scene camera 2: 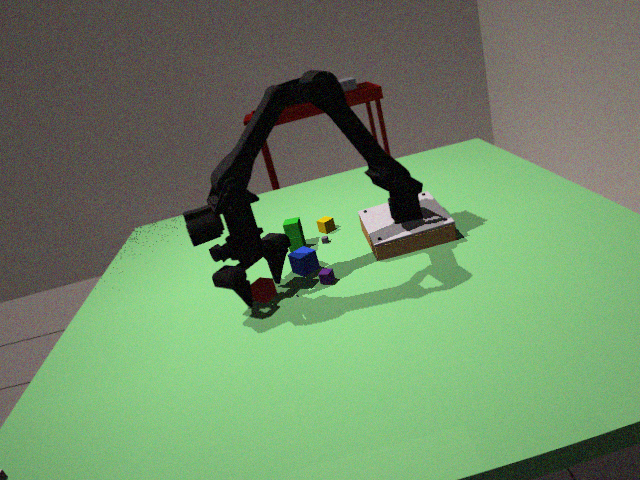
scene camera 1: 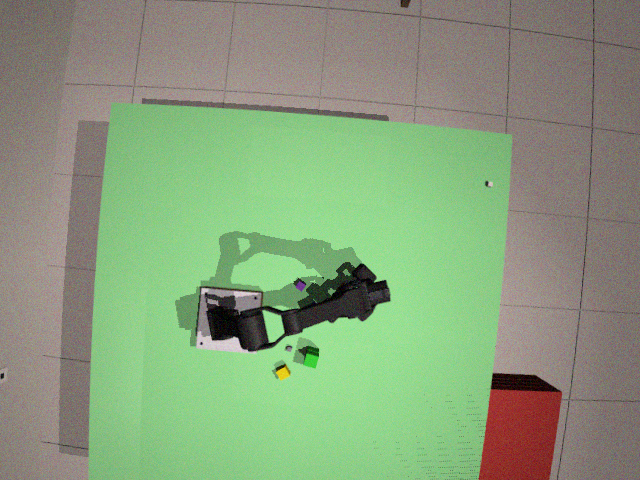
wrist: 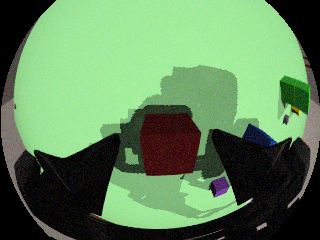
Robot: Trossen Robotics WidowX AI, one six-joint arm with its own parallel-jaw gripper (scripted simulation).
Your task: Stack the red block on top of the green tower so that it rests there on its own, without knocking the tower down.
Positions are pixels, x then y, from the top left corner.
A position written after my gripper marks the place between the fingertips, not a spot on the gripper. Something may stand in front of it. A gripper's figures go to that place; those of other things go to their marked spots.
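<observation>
Red block point(wrist: 169, 142), 7 cm from the lens. My gripper point(wrist: 167, 136), 10 cm from the lens.
</observation>
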